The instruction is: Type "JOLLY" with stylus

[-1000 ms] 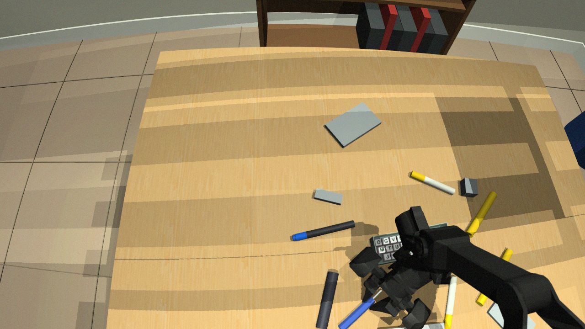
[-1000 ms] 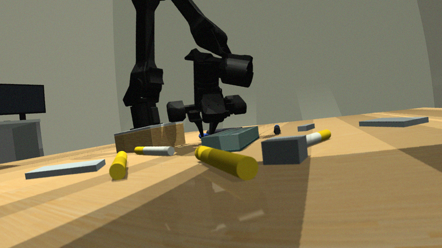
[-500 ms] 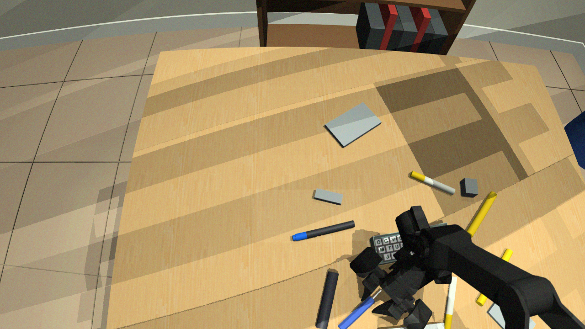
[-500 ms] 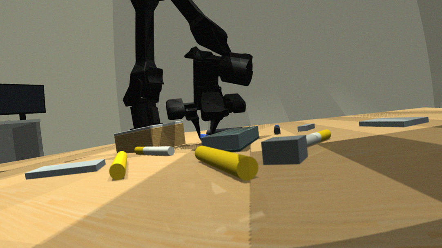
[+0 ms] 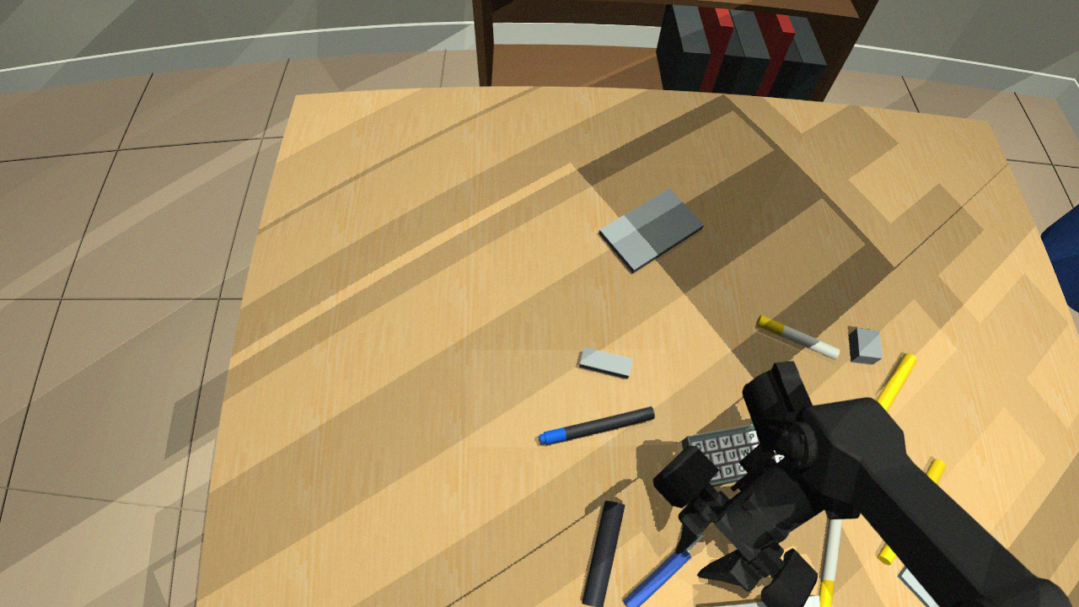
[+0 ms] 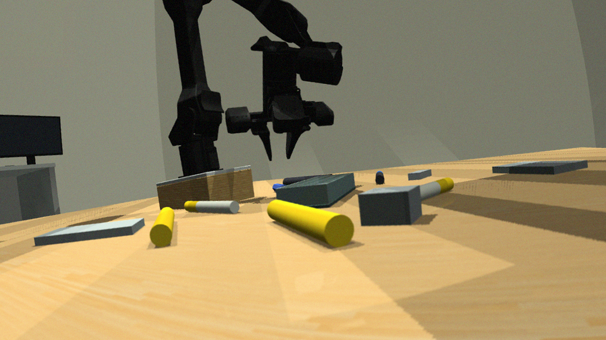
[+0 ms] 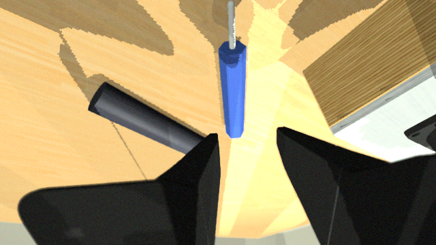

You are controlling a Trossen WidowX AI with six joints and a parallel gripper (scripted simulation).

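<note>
Now: gripper tip 60 mm above the stylus. From my gripper tip the other things lie so: blue-capped pen: 170 mm ahead, 100 mm to the left, 60 mm below; dark cylinder: 20 mm ahead, 80 mm to the left, 50 mm below; stylus tip: 20 mm ahead, 30 mm to the right, 60 mm below.
</note>
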